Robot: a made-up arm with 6 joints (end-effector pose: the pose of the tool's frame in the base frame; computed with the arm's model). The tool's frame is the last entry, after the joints.
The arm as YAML. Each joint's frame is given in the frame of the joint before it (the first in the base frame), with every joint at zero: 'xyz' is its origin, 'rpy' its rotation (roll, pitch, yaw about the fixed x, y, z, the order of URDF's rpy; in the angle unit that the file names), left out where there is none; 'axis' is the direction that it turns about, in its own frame. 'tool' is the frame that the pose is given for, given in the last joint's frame.
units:
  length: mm
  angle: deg
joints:
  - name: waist
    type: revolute
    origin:
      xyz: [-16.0, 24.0, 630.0]
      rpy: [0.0, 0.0, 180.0]
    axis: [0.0, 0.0, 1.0]
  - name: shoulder
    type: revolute
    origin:
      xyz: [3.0, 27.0, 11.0]
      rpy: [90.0, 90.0, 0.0]
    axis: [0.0, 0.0, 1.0]
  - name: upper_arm
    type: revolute
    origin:
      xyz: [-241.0, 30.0, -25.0]
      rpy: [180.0, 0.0, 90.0]
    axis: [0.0, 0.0, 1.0]
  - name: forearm
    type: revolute
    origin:
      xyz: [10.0, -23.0, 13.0]
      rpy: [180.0, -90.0, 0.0]
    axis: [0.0, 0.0, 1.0]
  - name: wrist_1
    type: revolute
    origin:
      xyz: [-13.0, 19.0, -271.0]
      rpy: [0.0, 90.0, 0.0]
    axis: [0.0, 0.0, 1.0]
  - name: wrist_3
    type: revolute
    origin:
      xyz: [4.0, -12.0, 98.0]
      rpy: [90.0, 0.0, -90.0]
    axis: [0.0, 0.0, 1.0]
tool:
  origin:
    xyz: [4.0, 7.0, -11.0]
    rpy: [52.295, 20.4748, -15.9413]
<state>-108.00 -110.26 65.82 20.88 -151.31 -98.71</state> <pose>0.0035 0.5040 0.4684 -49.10 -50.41 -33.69</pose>
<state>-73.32 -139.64 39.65 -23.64 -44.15 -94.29</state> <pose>-0.2603 0.3629 0.4549 -157.64 19.65 47.38</pose>
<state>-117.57 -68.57 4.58 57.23 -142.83 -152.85</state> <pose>0.0251 0.2982 0.9612 33.15 -4.14 -161.73</pose>
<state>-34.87 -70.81 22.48 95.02 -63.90 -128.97</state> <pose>-0.3413 0.1784 0.9399 -54.13 -60.67 -37.69</pose>
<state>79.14 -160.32 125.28 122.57 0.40 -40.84</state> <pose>0.0230 0.1305 0.1641 67.81 26.36 -28.82</pose>
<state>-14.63 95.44 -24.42 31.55 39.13 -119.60</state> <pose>0.1136 -0.1371 0.3642 54.19 0.70 56.48</pose>
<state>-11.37 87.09 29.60 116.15 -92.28 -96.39</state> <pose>0.4148 -0.0885 0.5291 -176.19 38.33 -126.82</pose>
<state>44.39 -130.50 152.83 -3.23 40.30 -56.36</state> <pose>0.0395 -0.1332 0.1912 -6.09 25.16 124.10</pose>
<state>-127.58 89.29 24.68 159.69 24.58 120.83</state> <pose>-0.2334 -0.2947 0.4382 50.63 12.05 -41.60</pose>
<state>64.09 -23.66 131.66 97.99 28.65 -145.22</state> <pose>-0.1651 -0.3732 0.8785 162.72 -20.02 136.28</pose>
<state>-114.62 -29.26 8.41 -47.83 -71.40 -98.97</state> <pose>-0.1533 0.0074 0.9592 15.89 -43.31 -31.24</pose>
